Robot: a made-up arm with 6 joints.
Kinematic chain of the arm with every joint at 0, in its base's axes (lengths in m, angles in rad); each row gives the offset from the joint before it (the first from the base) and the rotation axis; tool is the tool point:
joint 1: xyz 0 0 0.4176 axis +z
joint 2: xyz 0 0 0 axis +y
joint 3: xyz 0 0 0.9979 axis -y
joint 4: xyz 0 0 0 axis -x
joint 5: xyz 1.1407 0 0 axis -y
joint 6: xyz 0 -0.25 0 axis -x
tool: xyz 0 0 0
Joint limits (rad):
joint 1: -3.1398..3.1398
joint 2: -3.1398..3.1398
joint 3: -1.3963..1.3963
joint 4: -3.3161..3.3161
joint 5: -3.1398..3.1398
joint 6: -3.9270..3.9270
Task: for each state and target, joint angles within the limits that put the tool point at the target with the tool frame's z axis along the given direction. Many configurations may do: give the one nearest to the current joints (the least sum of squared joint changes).
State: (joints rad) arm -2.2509 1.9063 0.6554 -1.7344 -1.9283 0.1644
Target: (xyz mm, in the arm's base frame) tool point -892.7 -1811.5 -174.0 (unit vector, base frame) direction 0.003 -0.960 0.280
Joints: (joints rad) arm -2.0557 1.5988 1.3052 -1.7913 -2.2175 0.4143
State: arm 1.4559 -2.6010 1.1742 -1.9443 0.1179 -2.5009
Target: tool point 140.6 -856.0 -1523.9 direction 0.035 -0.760 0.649
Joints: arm 1.5956 -2.9236 1.3921 -1.0732 -0.6053 -2.1359
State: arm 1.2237 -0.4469 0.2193 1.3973 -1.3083 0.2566
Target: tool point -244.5 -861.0 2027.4 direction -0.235 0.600 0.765
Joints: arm 1.2467 -1.1110 0.2468 1.4004 -1.1777 0.3969
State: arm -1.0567 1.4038 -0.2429 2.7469 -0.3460 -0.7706
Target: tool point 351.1 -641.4 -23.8 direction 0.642 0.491 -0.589
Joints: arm -1.3945 0.7895 -0.8737 2.7729 -0.8434 -0.5900
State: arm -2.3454 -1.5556 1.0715 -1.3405 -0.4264 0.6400
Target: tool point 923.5 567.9 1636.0 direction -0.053 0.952 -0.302
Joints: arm -2.5987 -1.5167 0.3449 -1.5343 0.1853 0.5042
